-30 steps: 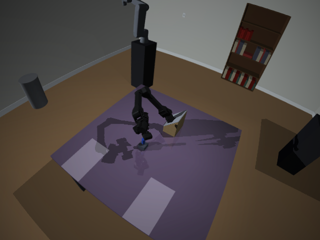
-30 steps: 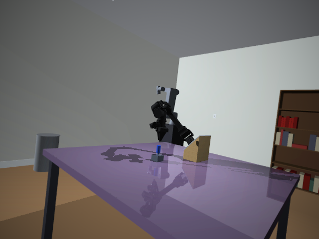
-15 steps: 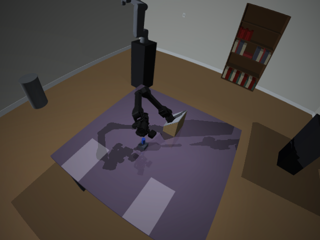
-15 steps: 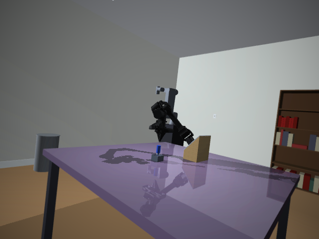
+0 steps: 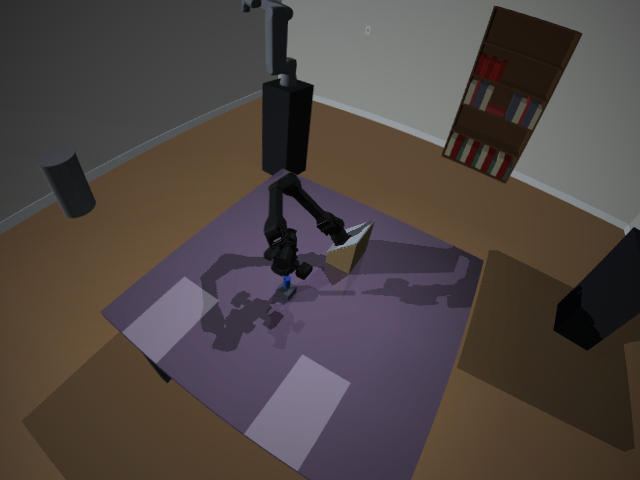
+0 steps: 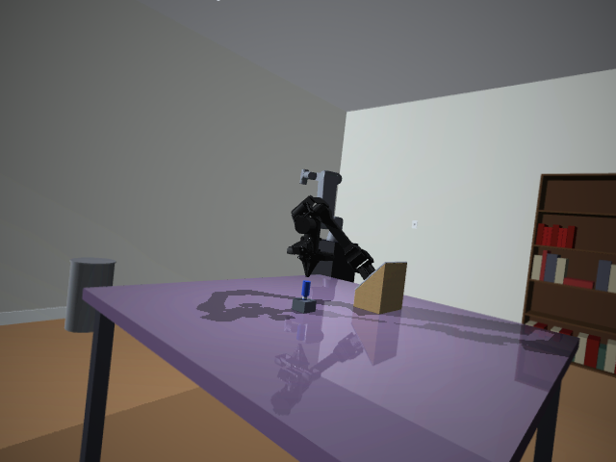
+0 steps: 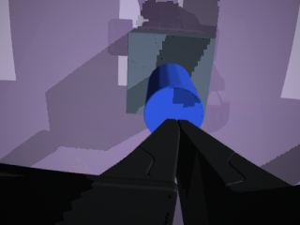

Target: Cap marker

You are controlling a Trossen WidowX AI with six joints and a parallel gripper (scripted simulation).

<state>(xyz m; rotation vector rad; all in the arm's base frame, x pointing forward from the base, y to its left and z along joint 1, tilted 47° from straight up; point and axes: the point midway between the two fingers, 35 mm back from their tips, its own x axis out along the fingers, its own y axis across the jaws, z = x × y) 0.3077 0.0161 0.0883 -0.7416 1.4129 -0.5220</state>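
My gripper tip is 40 mm above the blue cap. From my gripper tip the other things lie so: holder block 100 mm below.
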